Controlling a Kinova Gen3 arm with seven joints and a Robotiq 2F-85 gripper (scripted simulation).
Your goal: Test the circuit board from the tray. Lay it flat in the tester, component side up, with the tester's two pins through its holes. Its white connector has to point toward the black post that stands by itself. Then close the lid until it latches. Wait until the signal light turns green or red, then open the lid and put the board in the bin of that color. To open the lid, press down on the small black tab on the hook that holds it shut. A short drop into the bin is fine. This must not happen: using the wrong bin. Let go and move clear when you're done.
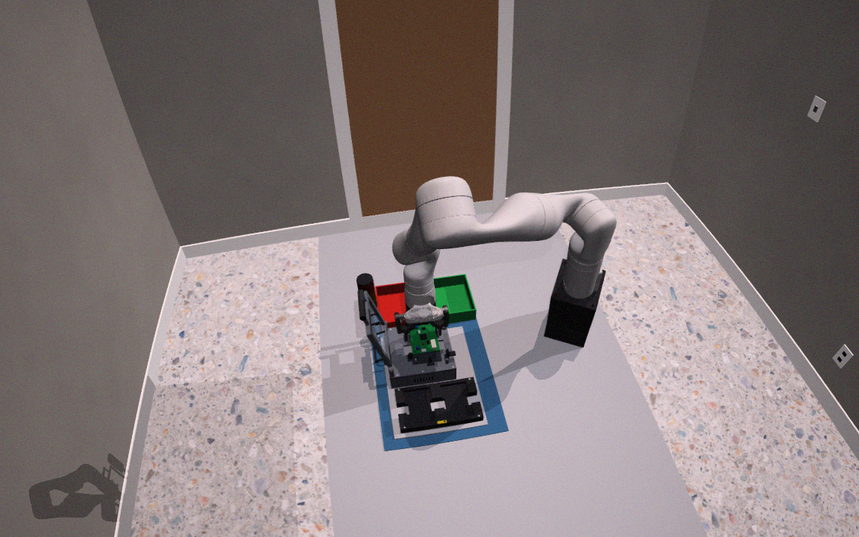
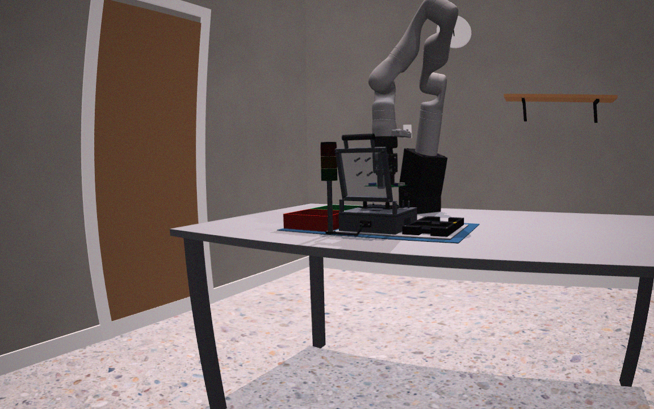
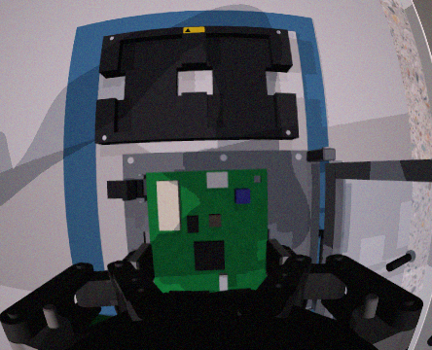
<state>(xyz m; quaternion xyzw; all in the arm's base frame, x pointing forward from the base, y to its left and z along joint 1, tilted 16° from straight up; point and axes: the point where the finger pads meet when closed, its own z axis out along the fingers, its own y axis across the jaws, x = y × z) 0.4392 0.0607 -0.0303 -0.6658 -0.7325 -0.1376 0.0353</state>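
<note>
Right now the latch hook is 7 cm behind my hand, 5 cm below it and 4 cm to the left of it. The rest, counted from my hand: red bin 21 cm to the right, 12 cm below, 6 cm ahead; then green circuit board right at my hand; then lid 12 cm ahead, 5 cm above.
</note>
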